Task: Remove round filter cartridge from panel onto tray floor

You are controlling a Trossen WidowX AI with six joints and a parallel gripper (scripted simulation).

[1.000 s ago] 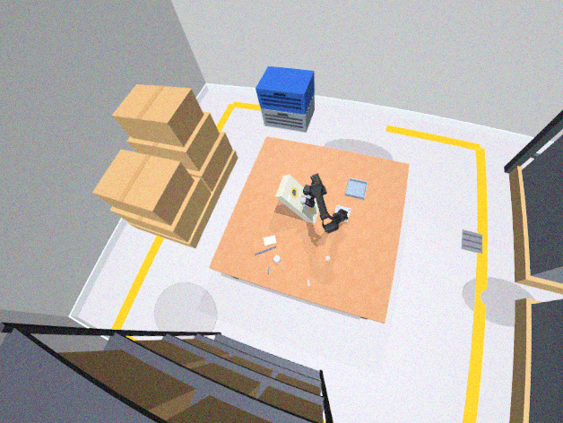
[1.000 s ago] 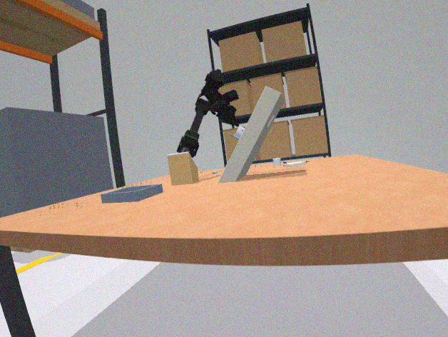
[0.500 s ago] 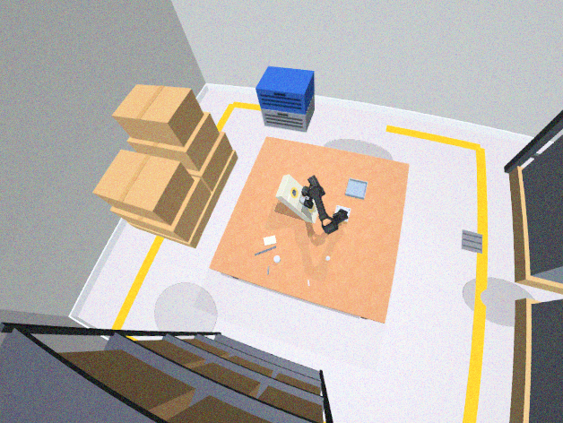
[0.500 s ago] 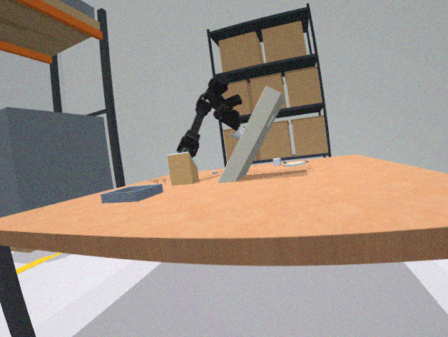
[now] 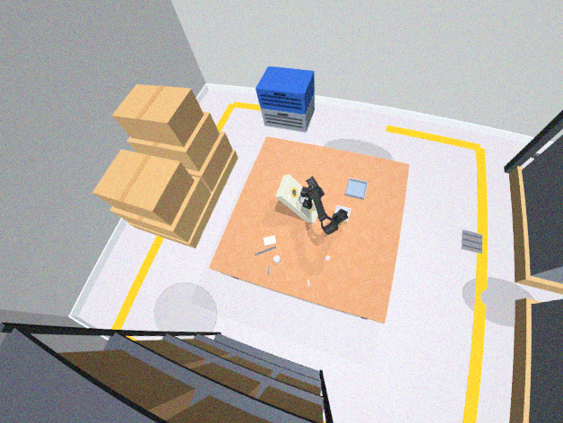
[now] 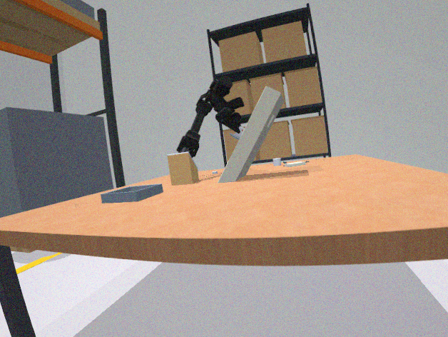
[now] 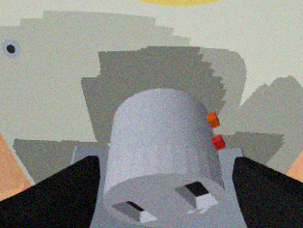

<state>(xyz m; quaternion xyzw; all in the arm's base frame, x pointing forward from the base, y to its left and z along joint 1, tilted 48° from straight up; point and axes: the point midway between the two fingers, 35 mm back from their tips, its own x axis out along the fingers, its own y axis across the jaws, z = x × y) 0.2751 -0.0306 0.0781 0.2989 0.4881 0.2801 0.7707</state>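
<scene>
The service panel lies 4 cm ahead of my gripper tip, 1 cm to the left of it and 2 cm below it. Round my gripper tip: white card (14 cm ahead, 34 cm to the left, 17 cm below); then round filter cartridge (right at my gripper tip); then shallow grey-blue tray (30 cm behind, 33 cm to the right, 17 cm below).
</scene>
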